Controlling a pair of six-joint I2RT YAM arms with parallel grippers.
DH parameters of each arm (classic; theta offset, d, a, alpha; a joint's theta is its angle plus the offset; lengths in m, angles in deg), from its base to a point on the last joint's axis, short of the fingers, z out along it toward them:
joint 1: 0 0.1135 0.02 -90
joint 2: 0 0 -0.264 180
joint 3: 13.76 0 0.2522 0
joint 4: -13.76 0 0.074 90
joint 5: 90 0 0 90
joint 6: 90 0.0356 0 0
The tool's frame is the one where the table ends.
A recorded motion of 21 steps. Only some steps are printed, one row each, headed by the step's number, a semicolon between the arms.
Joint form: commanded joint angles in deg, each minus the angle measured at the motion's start. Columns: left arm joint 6, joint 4, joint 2, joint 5, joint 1, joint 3; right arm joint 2, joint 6, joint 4, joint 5, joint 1, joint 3.
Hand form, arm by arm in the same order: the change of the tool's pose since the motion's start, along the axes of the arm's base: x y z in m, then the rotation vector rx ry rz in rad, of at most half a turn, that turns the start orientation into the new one. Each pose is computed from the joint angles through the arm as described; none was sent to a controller.
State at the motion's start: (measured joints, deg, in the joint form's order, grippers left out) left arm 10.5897 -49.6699 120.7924 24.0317 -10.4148 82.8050; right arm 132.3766 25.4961 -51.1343 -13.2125 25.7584 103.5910
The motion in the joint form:
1: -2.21 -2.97 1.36 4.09 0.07 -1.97; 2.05 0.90 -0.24 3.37 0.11 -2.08
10: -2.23 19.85 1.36 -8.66 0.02 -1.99; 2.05 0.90 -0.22 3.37 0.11 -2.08
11: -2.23 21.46 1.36 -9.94 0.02 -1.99; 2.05 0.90 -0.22 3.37 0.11 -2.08
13: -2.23 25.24 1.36 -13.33 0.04 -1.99; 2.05 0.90 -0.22 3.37 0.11 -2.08
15: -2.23 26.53 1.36 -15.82 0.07 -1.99; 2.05 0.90 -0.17 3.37 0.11 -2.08
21: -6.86 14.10 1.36 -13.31 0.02 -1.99; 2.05 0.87 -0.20 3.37 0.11 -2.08
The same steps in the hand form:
1: -0.0128 0.0005 -0.0152 -0.0469 0.1376 0.0369; -0.0055 -0.0040 -0.0254 -0.0851 0.0470 -0.0214
10: 0.0300 -0.0002 -0.0126 0.0904 -0.2954 0.0644; -0.0054 -0.0039 -0.0254 -0.0850 0.0467 -0.0214
11: 0.0330 0.0000 -0.0118 0.1061 -0.3271 0.0710; -0.0054 -0.0039 -0.0254 -0.0850 0.0467 -0.0214
13: 0.0401 0.0009 -0.0095 0.1490 -0.4021 0.0909; -0.0054 -0.0039 -0.0254 -0.0850 0.0467 -0.0214
15: 0.0427 0.0023 -0.0087 0.1859 -0.4316 0.1047; -0.0054 -0.0039 -0.0254 -0.0846 0.0459 -0.0214
21: 0.0204 0.0044 -0.0163 0.1840 -0.1870 0.1451; -0.0054 -0.0039 -0.0254 -0.0848 0.0463 -0.0209

